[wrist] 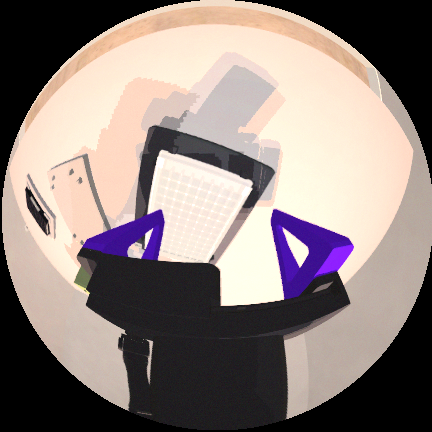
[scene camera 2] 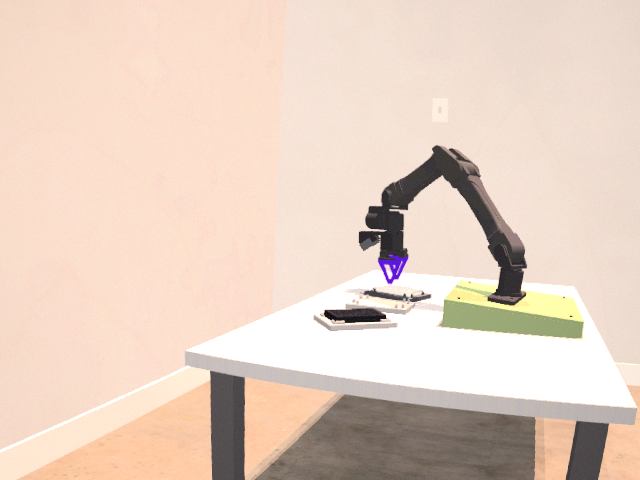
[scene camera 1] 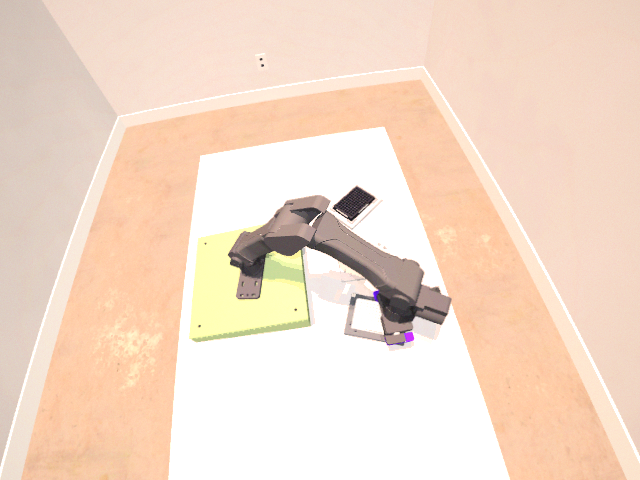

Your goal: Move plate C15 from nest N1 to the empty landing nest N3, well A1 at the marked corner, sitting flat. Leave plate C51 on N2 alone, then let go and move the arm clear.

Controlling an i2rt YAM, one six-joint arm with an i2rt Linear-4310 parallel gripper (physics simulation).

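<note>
A white well plate point(scene camera 1: 366, 316) point(scene camera 2: 398, 291) point(wrist: 200, 210) lies in a dark nest point(scene camera 1: 364, 337) point(scene camera 2: 424, 297) point(wrist: 145, 172). A black well plate point(scene camera 1: 354, 203) point(scene camera 2: 354, 314) point(wrist: 37, 210) sits on a white nest point(scene camera 1: 368, 214) point(scene camera 2: 356, 325). Between them is an empty pale nest point(scene camera 2: 382, 306) point(wrist: 75, 187), mostly hidden by the arm in scene camera 1. No plate or nest labels are readable. My gripper point(scene camera 1: 393, 316) point(scene camera 2: 392, 281) point(wrist: 217, 214) is open and empty, pointing down above the white plate's nest. In the wrist view the plate is skewed to the fingers, towards the left one.
The arm stands on a yellow-green block point(scene camera 1: 222, 289) point(scene camera 2: 511, 326) on the white table point(scene camera 1: 289, 403) point(scene camera 2: 413, 361). The forearm passes above the empty nest in scene camera 1. The black plate's nest is on the far side of the empty nest from the dark nest.
</note>
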